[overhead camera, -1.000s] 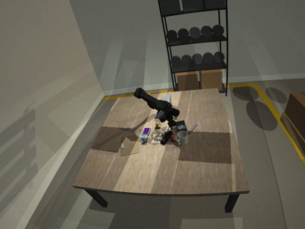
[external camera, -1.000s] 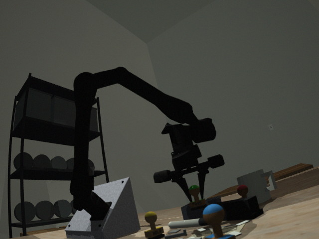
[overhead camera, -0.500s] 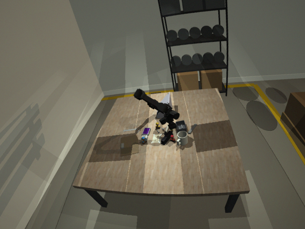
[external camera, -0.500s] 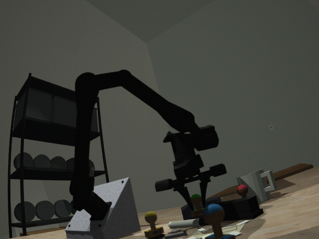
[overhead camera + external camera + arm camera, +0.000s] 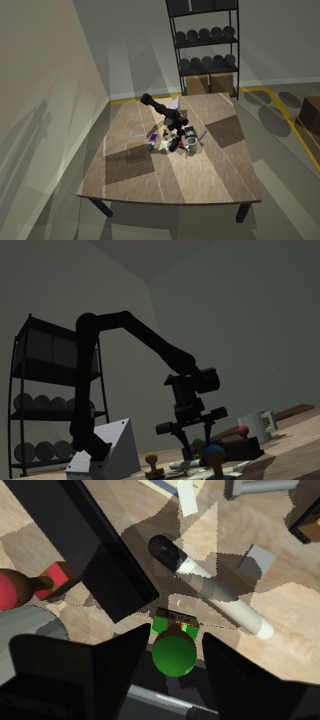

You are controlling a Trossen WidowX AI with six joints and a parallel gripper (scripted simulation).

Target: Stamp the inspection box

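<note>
My gripper tip is now 10 mm above the green-knobbed stamp. Also, from my gripper tip: black block: 100 mm ahead, 40 mm to the right, 10 mm below; dark box: 90 mm to the left, 20 mm below, 20 mm behind; white marker: 50 mm to the right, 20 mm below.
</note>
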